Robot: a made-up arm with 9 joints.
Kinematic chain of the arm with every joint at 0, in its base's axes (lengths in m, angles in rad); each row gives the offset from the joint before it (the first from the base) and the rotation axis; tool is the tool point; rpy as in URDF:
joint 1: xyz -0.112 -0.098 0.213 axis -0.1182 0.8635 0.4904
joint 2: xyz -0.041 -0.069 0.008 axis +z
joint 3: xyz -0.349 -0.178 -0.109 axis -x
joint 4: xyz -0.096 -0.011 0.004 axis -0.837 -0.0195 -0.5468
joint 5: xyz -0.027 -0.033 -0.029 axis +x
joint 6: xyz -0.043 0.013 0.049 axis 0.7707 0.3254 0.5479
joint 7: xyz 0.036 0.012 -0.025 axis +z
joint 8: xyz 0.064 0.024 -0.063 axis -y
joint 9: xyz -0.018 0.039 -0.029 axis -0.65 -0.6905 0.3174
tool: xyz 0.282 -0.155 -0.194 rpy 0 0 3.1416
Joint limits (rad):
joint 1: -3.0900..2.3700
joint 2: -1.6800..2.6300
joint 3: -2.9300..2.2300
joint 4: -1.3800..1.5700
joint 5: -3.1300..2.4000
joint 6: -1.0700..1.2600
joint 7: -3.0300..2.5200
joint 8: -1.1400..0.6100
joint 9: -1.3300..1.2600
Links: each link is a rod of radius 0.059 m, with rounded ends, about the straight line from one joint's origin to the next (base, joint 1, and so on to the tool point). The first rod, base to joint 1, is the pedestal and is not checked.
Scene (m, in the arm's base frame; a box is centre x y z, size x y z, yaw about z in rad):
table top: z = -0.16
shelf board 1: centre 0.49 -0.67 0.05 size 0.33 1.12 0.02 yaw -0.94
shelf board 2: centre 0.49 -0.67 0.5 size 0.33 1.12 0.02 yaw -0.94
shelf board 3: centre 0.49 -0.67 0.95 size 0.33 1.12 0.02 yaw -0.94
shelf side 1: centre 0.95 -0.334 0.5 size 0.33 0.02 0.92 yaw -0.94
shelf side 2: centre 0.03 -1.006 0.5 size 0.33 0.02 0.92 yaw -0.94
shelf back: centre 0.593 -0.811 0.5 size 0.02 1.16 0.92 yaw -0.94
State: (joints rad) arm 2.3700 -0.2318 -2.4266 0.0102 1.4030 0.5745 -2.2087 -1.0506 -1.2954
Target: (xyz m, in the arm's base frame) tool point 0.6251 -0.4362 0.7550
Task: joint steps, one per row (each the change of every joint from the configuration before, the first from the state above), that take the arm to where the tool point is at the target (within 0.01 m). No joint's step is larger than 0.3 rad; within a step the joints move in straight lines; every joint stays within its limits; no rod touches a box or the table.
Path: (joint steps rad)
1: 0.0000 -0.0770 0.1161 0.2546 -0.1827 0.1371 0.0085 0.0301 0.0704
2: 0.0000 -0.0771 0.1161 0.2546 -0.1827 0.1371 0.0085 0.0302 0.0703
3: 0.0000 -0.0770 0.1161 0.2546 -0.1828 0.1371 0.0084 0.0301 0.0704
4: 0.0000 -0.0770 0.1161 0.2545 -0.1827 0.1371 0.0085 0.0301 0.0703
5: 0.0000 -0.0771 0.1160 0.2546 -0.1827 0.1371 0.0085 0.0302 0.0704
6: 0.0000 0.0346 -0.0690 -0.2537 0.1406 -0.0069 0.0191 0.0707 0.0326
7: 0.0000 0.0345 -0.0690 -0.2537 0.1407 -0.0070 0.0191 0.0706 0.0326
8: 0.0000 0.0345 -0.0690 -0.2537 0.1406 -0.0069 0.0191 0.0707 0.0326
9: 0.0000 0.0346 -0.0690 -0.2536 0.1407 -0.0069 0.0191 0.0707 0.0326
10: 0.0000 0.0345 -0.0690 -0.2537 0.1406 -0.0070 0.0191 0.0707 0.0326

